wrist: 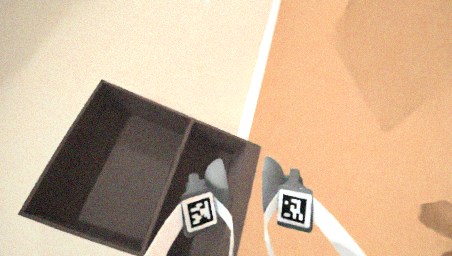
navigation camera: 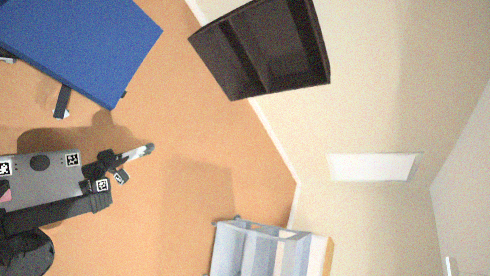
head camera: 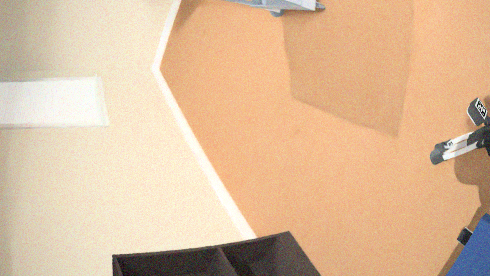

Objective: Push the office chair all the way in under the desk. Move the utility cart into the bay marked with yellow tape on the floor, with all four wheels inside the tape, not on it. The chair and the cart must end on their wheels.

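Pixels of known places: gripper, fingertip midpoint: (wrist: 243,176) (navigation camera: 152,147) (head camera: 432,155); robot's base, link origin: (navigation camera: 40,161).
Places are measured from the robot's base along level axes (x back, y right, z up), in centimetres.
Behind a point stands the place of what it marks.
The office chair's blue seat (head camera: 475,255) {x -29.7, y 26.9, z 47.0 cm} (navigation camera: 80,50) {x -41.0, y 13.5, z 47.0 cm} shows at the bottom right of the head view and top left of the navigation view, with part of its dark wheeled base below. The light grey-blue utility cart (head camera: 300,4) {x 72.9, y 111.6, z 22.5 cm} (navigation camera: 225,250) {x 104.6, y 114.5, z 15.0 cm} shows in part, with small casters at its near end. My gripper (head camera: 436,154) {x -2.5, y 40.9, z 48.6 cm} (navigation camera: 149,147) {x -2.5, y 40.9, z 48.6 cm} (wrist: 243,176) {x -2.5, y 40.9, z 48.6 cm} is open and empty, in the air over the floor between chair and cart, apart from both. The desk and the yellow tape do not show in the current views.
A dark open-shelved bookcase (head camera: 118,265) {x -45.0, y 157.3, z 104.6 cm} (navigation camera: 240,55) {x -85.0, y 153.6, z 24.0 cm} (wrist: 172,185) {x -85.4, y 153.2, z 43.0 cm} stands against the wall beside the chair. A white skirting board (head camera: 200,155) {x 9.6, y 258.3, z 4.6 cm} (navigation camera: 272,130) {x -4.8, y 244.2, z 8.9 cm} (wrist: 260,75) {x -4.1, y 243.7, z 2.7 cm} runs along the wall and turns a corner near the cart. A white panel (head camera: 50,102) {x 64.2, y 317.6, z 136.1 cm} (navigation camera: 372,166) {x 62.3, y 315.7, z 145.2 cm} is on the wall.
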